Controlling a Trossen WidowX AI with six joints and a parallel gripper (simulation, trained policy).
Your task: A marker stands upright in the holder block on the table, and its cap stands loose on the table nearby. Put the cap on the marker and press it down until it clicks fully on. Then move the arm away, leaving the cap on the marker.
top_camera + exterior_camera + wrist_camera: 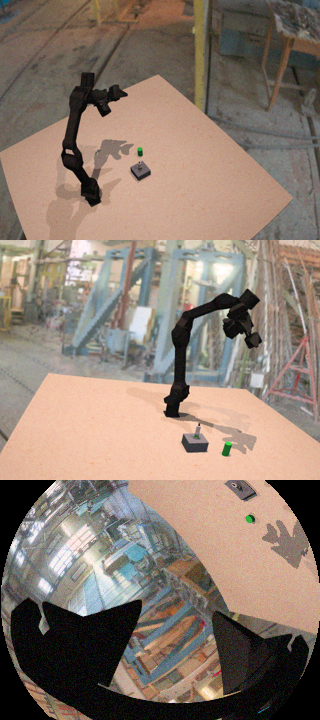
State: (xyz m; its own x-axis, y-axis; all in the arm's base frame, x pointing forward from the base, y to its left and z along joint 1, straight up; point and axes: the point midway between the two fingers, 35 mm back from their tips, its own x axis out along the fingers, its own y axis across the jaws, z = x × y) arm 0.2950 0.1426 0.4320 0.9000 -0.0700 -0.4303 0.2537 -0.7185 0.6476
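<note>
The green cap lies 390 mm below my gripper tip, 40 mm ahead of it and 20 mm to the right of it. Also, from my gripper tip: holder block: 400 mm below, 130 mm to the right, 30 mm behind.
</note>
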